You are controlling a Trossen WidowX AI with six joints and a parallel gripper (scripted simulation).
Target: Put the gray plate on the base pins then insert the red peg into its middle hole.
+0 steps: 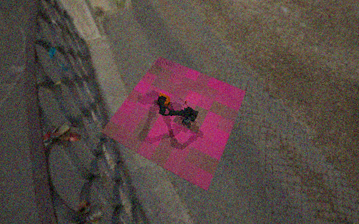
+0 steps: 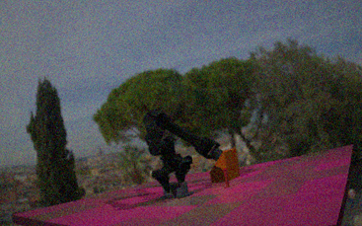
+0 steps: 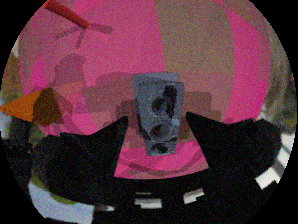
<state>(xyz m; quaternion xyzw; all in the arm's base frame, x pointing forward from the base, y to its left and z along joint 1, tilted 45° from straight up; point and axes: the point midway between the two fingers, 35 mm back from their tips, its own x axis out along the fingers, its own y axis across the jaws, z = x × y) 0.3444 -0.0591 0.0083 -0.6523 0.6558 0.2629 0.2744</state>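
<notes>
The gray plate lies 2 cm above my gripper tip. Round my gripper tip: red peg 11 cm behind, 18 cm to the left, 1 cm above.
</notes>
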